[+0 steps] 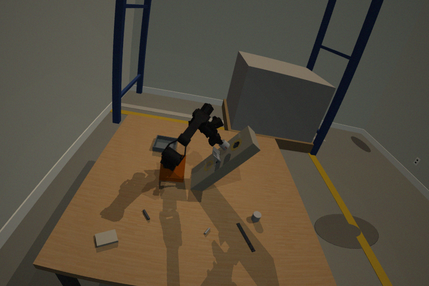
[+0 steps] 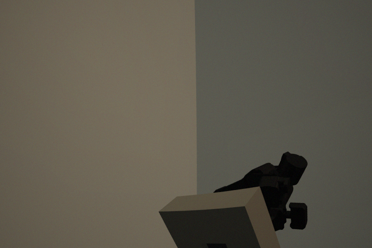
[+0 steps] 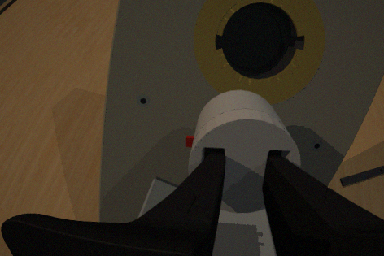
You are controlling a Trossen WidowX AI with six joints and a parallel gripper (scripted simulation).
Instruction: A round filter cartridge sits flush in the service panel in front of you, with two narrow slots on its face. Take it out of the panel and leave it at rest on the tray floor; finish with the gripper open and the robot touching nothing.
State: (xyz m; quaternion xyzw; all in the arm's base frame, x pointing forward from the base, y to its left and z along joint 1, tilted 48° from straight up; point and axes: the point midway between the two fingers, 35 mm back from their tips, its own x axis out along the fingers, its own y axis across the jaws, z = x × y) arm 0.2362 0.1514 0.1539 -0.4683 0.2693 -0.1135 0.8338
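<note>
My gripper tip is now 10 mm short of the grey filter cartridge and 10 mm above it. Also, from my gripper tip: short dark bar: 350 mm behind, 290 mm to the right, 280 mm below; then tiny light piece: 360 mm to the right, 280 mm below, 50 mm behind; then grey tray: 320 mm behind, 300 mm to the left, 270 mm below.
</note>
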